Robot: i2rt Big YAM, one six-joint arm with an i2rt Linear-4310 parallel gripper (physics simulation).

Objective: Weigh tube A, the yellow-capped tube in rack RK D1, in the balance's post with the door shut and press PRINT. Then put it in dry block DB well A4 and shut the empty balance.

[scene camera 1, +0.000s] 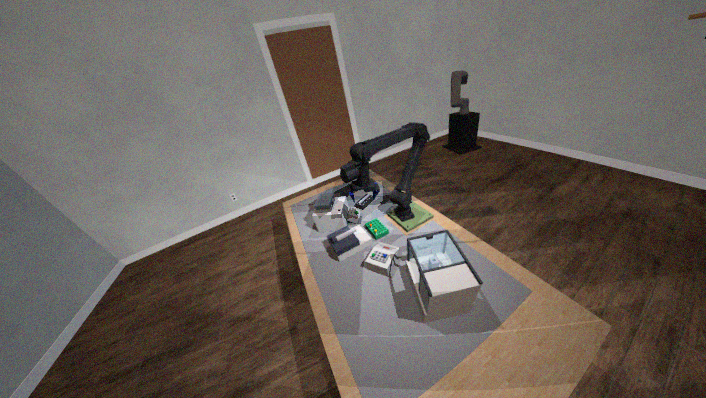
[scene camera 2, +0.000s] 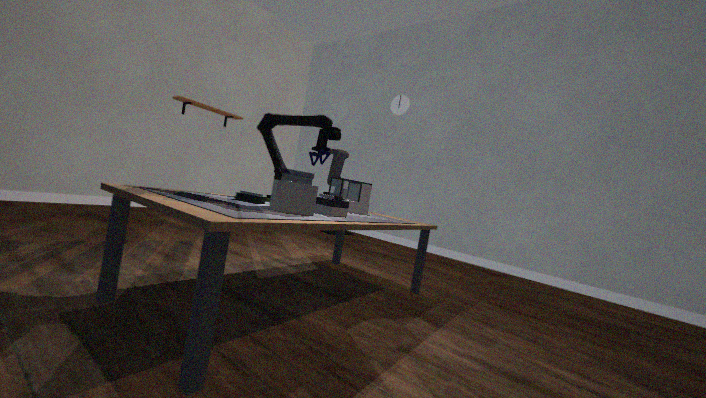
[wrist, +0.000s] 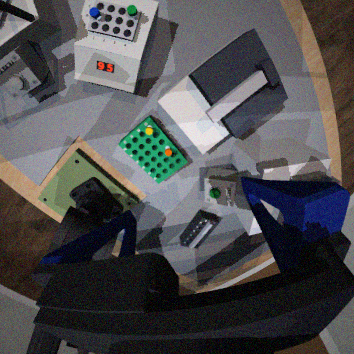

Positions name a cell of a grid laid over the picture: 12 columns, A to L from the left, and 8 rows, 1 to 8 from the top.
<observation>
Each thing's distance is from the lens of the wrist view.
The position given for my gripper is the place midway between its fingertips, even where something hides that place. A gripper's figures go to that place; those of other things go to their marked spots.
my gripper (wrist: G5): 0.14 m
glass-box balance (wrist: B1): 0.38 m
</observation>
